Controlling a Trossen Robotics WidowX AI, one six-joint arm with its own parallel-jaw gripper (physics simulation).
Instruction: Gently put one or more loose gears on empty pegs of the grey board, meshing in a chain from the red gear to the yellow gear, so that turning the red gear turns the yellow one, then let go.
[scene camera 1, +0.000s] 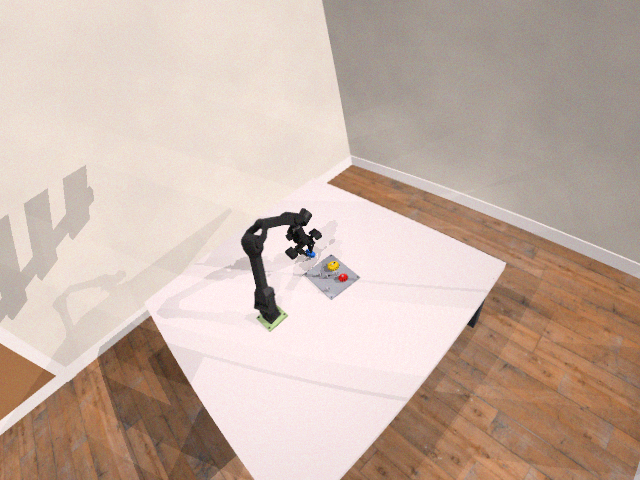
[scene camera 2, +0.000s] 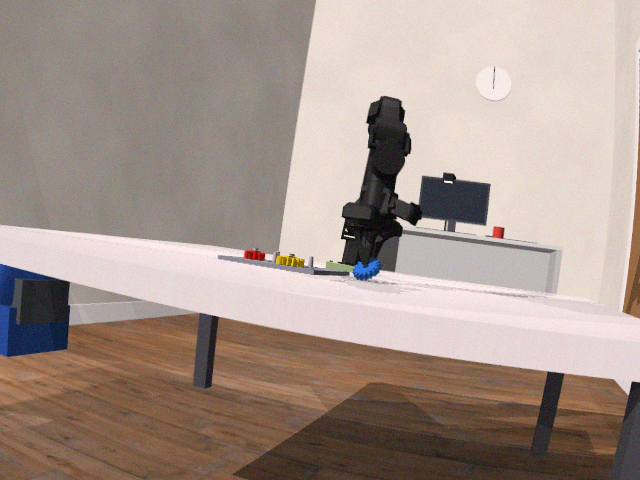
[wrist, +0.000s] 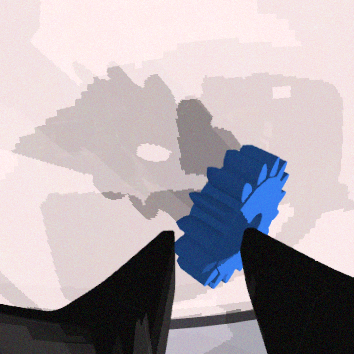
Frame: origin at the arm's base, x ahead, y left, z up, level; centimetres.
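Seen in the pictures: gripper, fingertip midpoint: (scene camera 1: 308, 254) (scene camera 2: 366, 265) (wrist: 207, 240); arm's base, link origin: (scene camera 1: 271, 315) (scene camera 2: 352, 266).
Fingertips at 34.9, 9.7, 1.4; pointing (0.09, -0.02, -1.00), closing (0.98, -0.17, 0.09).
Observation:
Offsets run from my fingertips to a thing's top centre, as dx, dy, dz.
My gripper (scene camera 1: 308, 250) (scene camera 2: 363, 262) (wrist: 207, 240) is shut on a blue gear @[+1.2, +0.4, +1.8] (scene camera 1: 311, 254) (scene camera 2: 366, 270) (wrist: 220, 215). The gear is tilted steeply between the fingertips, a little above the table and beside the board's edge. The grey board @[-2.9, -16.8, +0.3] (scene camera 1: 331, 291) (scene camera 2: 231, 257) (wrist: 200, 342) lies flat on the table. A yellow gear @[+1.6, -14.4, -0.1] (scene camera 1: 333, 265) (scene camera 2: 290, 261) sits on the board at the side nearer my gripper. A red gear @[-1.4, -22.8, -0.2] (scene camera 1: 343, 277) (scene camera 2: 254, 255) sits farther off on the board. Bare pegs stand on the board, one of them a peg @[-5.9, -12.4, +0.2] (scene camera 2: 311, 261) beside the yellow gear.
The white table (scene camera 1: 392, 330) (scene camera 2: 155, 273) carries the board and the arm's green base plate (scene camera 1: 270, 320) (scene camera 2: 338, 266). Shadows of the arm fall on the table. A monitor (scene camera 2: 454, 200) and a red cup (scene camera 2: 497, 232) stand on a cabinet in the background.

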